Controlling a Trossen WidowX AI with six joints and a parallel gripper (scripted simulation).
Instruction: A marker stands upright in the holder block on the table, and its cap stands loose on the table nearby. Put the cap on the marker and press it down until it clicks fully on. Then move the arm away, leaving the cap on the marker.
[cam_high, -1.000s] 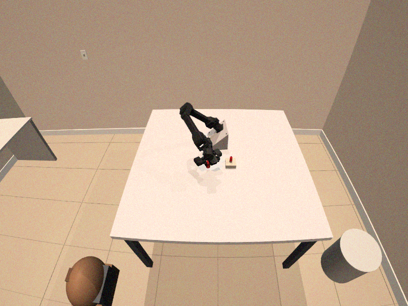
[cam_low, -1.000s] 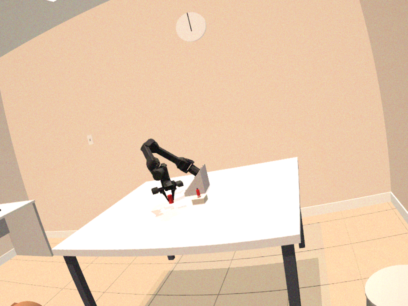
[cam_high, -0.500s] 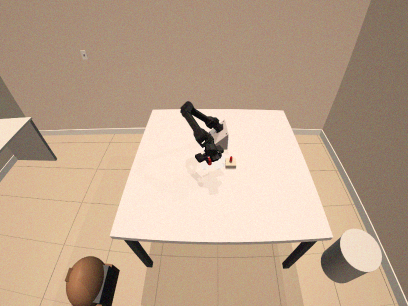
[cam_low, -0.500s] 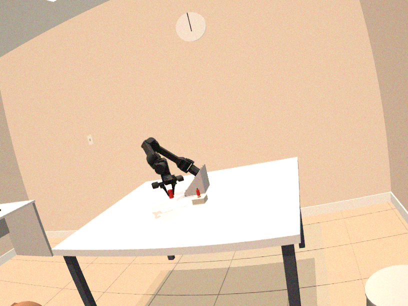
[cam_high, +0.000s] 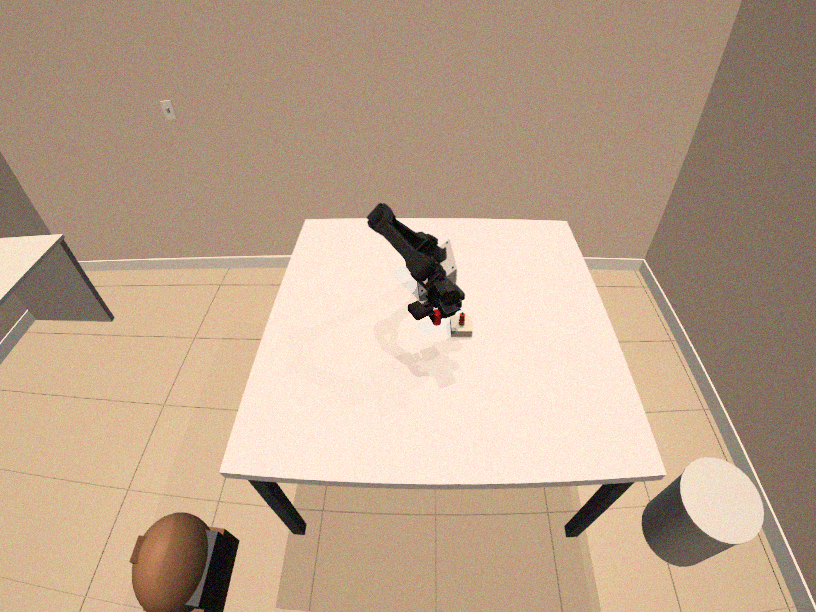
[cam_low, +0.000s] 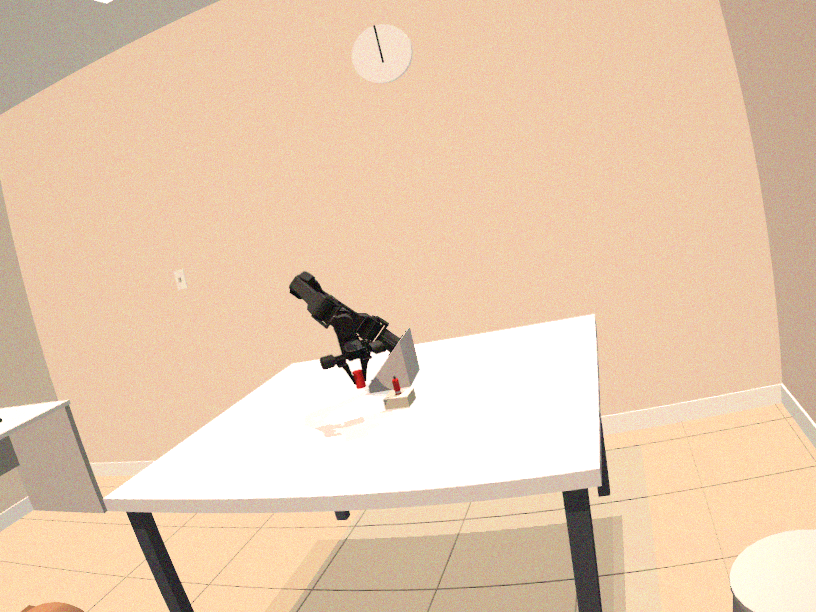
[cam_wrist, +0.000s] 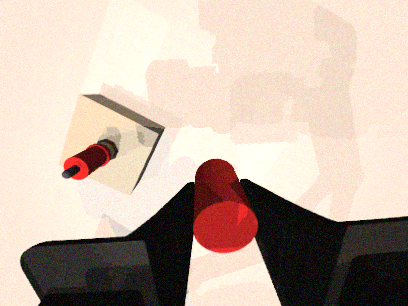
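Right now the holder block is 9 cm to the left of my gripper tip, 8 cm below it and 4 cm behind it. The rest, counted from my gripper tip: red cap (1 cm above).
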